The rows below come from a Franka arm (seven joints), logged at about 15 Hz.
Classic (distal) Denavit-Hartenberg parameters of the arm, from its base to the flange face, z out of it. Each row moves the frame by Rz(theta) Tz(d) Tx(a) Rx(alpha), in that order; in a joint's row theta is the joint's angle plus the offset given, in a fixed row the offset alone. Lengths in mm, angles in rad.
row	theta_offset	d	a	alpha
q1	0	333	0	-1.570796
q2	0	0	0	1.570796
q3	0	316	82.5	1.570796
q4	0	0	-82.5	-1.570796
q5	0	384	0	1.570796
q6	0	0	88	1.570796
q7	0	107	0	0
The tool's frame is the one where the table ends.
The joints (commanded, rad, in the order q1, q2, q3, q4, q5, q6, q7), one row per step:
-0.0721, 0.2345, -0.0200, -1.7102, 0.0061, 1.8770, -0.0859
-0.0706, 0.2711, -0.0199, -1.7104, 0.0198, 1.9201, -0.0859
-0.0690, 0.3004, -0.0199, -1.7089, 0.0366, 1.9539, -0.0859
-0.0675, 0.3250, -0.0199, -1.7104, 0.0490, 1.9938, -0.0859
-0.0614, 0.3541, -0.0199, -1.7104, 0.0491, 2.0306, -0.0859
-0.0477, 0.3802, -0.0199, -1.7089, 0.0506, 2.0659, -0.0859
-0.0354, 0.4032, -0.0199, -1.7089, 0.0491, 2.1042, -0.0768
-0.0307, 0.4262, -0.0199, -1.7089, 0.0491, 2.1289, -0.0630
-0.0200, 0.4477, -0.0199, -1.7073, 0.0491, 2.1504, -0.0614
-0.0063, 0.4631, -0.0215, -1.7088, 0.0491, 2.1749, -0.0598
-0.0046, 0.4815, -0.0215, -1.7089, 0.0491, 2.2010, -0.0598
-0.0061, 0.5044, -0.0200, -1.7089, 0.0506, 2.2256, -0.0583
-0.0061, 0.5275, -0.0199, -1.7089, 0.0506, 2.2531, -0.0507
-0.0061, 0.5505, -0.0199, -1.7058, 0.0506, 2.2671, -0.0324
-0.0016, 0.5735, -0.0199, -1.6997, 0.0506, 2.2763, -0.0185
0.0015, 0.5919, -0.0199, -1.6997, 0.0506, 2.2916, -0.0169
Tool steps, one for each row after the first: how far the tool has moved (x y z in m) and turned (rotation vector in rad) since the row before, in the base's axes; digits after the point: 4 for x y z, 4 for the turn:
0.0087, 0.0012, -0.0195, 0.0111, -0.0074, -0.0039
0.0067, 0.0015, -0.0151, 0.0138, -0.0073, -0.0060
0.0060, 0.0011, -0.0131, 0.0087, -0.0146, -0.0052
0.0060, 0.0033, -0.0157, -0.0019, -0.0075, 0.0047
0.0059, 0.0084, -0.0133, -0.0008, -0.0106, 0.0117
0.0052, 0.0075, -0.0118, -0.0037, -0.0147, 0.0026
0.0032, 0.0028, -0.0130, -0.0012, -0.0012, -0.0099
0.0031, 0.0069, -0.0117, -0.0010, -0.0015, 0.0084
0.0024, 0.0079, -0.0088, -0.0019, -0.0075, 0.0099
0.0025, 0.0009, -0.0100, -0.0013, -0.0076, 0.0009
0.0020, -0.0003, -0.0132, 0.0008, -0.0017, -0.0033
0.0020, -0.0002, -0.0131, -0.0012, -0.0041, -0.0083
0.0011, -0.0001, -0.0129, -0.0004, 0.0064, -0.0187
0.0013, 0.0030, -0.0120, -0.0004, 0.0081, -0.0096
0.0003, 0.0020, -0.0111, -0.0008, 0.0032, 0.0011

